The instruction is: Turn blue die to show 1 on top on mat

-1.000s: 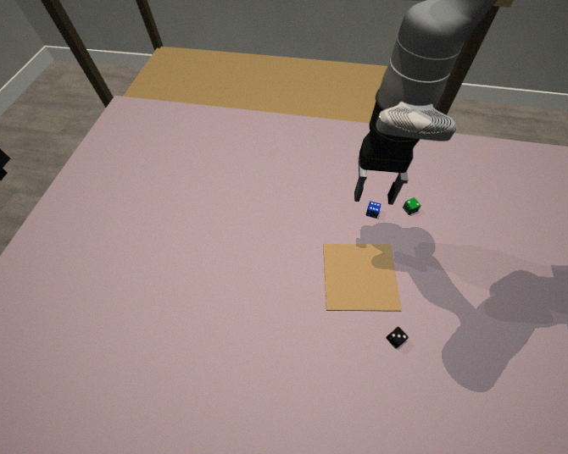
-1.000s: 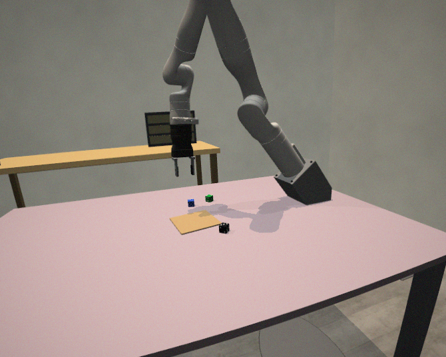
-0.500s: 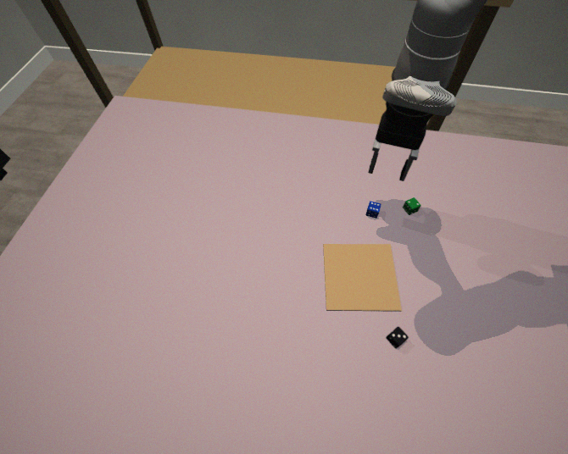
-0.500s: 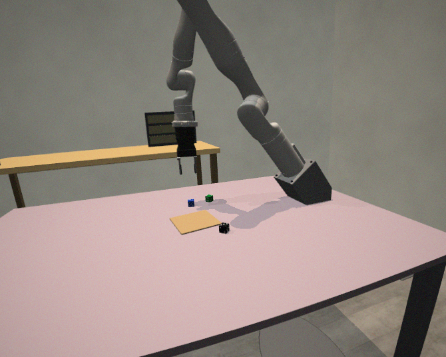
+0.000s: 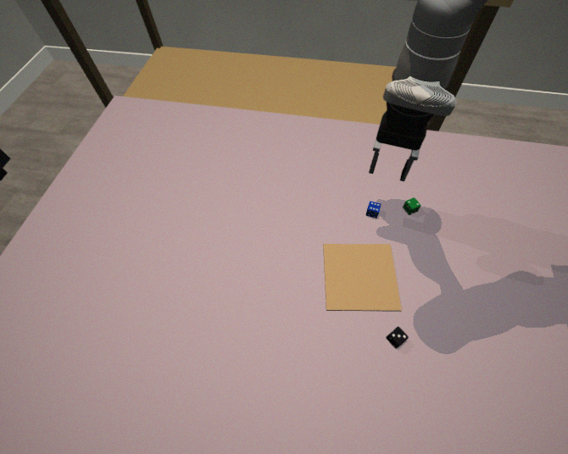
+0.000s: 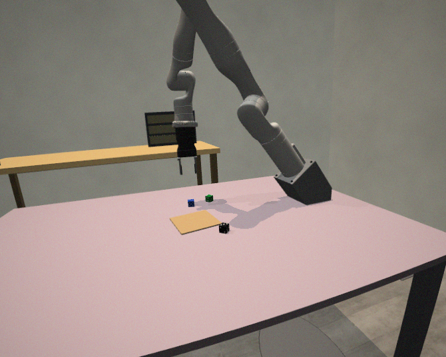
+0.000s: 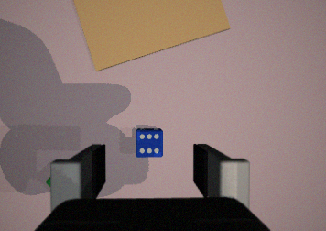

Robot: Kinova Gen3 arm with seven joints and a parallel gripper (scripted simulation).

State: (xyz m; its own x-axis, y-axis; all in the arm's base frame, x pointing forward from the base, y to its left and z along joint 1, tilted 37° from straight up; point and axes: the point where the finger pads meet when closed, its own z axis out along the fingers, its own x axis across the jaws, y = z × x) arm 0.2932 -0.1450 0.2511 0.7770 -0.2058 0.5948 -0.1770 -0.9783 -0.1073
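Right now my hand is 140 mm above the blue die. The rest, counted from my hand: tan mat 30 mm ahead, 150 mm to the left, 150 mm below; black die 30 mm behind, 270 mm to the left, 140 mm below; green die 80 mm behind, 20 mm to the right, 140 mm below.
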